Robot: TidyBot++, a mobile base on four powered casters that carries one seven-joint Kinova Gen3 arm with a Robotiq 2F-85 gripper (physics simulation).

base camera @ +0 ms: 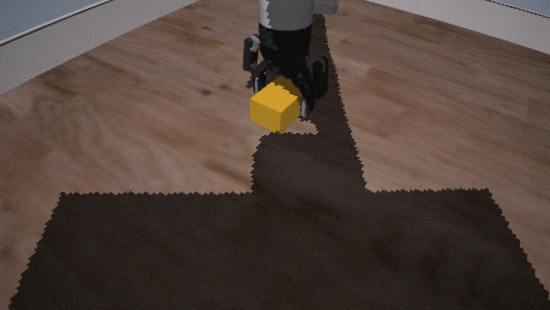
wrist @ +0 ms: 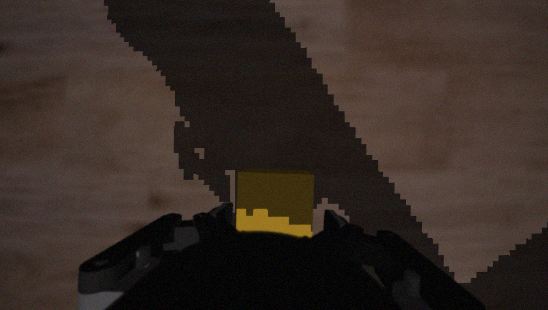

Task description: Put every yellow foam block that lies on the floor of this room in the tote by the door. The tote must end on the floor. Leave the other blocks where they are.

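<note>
A yellow foam block (base camera: 273,111) (wrist: 274,191) lies on the wooden floor (base camera: 128,106), partly in the arm's shadow. My gripper (base camera: 279,101) (wrist: 277,216) is lowered straight over it and stands open, one finger on each side of the block. The fingers do not press on the block. In the wrist view the block shows just ahead of the gripper body, between the two fingertips.
A white wall base (base camera: 65,40) runs along the back left and another (base camera: 469,21) along the back right. The robot's dark shadow (base camera: 273,247) covers the near floor.
</note>
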